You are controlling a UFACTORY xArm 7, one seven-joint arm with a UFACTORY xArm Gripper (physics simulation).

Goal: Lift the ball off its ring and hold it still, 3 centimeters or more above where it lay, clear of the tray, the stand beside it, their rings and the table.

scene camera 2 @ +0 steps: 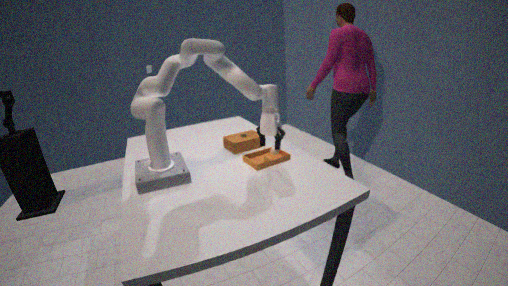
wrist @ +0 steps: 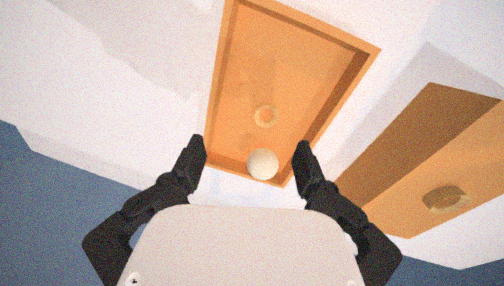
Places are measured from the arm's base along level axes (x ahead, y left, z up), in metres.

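Where they show: gripper, between the fingertips: (scene camera 2: pixel 269 147) (wrist: pixel 250 148); arm's base, origin of its link: (scene camera 2: pixel 161 166).
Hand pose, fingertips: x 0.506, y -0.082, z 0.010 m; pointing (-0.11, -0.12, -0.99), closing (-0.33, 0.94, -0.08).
Each offset is from my fingertips to the top centre of the thing. "*": to the spot under its first point. Level surfaces: height alone.
The pale ball @(dx +0.046, dy +0.033, dz -0.018 m) (scene camera 2: pixel 275 150) (wrist: pixel 262 164) rests at one end of the shallow orange tray @(dx -0.015, dy +0.009, dz -0.037 m) (scene camera 2: pixel 274 163) (wrist: pixel 295 70), close to its short end wall. The ring under the ball is hidden. A pale ring @(* dx -0.010, dy +0.010, dz -0.062 m) (wrist: pixel 265 116) with no ball on it lies on the tray floor nearby. My gripper (scene camera 2: pixel 269 147) (wrist: pixel 250 148) is wide open, pointing down over the ball's end of the tray. In the wrist view the ball shows between the two black fingers, with a gap on each side; it is not gripped. The exact fingertip height over the tray is hard to tell.
The orange block-shaped stand (scene camera 2: pixel 242 145) (wrist: pixel 395 150) is beside the tray, close to one finger in the scene view. A ring @(* dx -0.032, dy +0.238, dz +0.004 m) (wrist: pixel 452 205) is on its top. Both are on the white table @(dz -0.065 m) (scene camera 2: pixel 220 220). A person (scene camera 2: pixel 352 60) is beyond the table.
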